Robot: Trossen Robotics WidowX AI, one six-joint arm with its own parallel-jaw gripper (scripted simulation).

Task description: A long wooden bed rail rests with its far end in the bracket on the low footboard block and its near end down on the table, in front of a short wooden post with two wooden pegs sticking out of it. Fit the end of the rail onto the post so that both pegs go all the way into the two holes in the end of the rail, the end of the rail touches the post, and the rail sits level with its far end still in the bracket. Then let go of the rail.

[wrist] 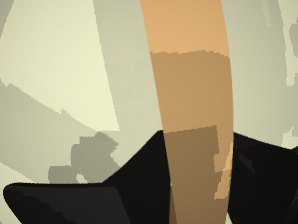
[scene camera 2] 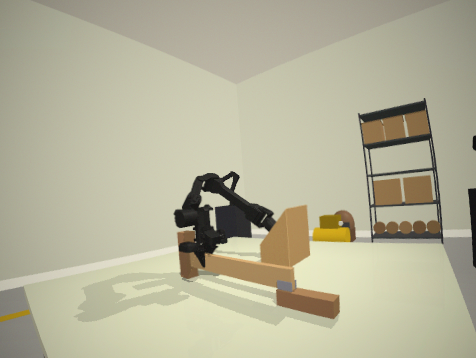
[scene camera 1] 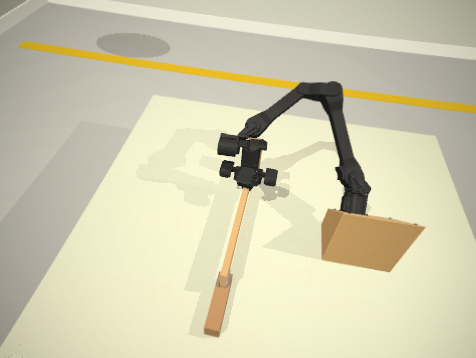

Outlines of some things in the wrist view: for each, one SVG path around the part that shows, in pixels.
My gripper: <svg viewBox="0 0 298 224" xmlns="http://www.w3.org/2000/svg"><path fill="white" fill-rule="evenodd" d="M233 132L233 161L231 161L231 184L229 204L227 204L227 213L229 213L227 216L229 216L231 224L298 224L298 147L293 149L282 148L279 145L277 147L277 145L262 143L262 141L257 139L253 140L250 137ZM164 133L162 131L154 133L154 136L146 141L144 147L132 159L122 165L120 171L114 172L112 176L109 176L102 183L13 183L5 185L3 190L4 200L21 224L169 224L170 181L172 179L170 179L168 157L166 157Z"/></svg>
A wooden bed rail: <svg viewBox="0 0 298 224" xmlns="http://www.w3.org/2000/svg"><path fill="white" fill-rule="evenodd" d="M140 0L146 35L148 35L154 87L156 87L158 103L160 103L162 133L164 133L170 179L172 179L170 185L172 185L177 224L226 224L234 143L233 85L231 85L229 41L227 41L225 16L223 16L221 0Z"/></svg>
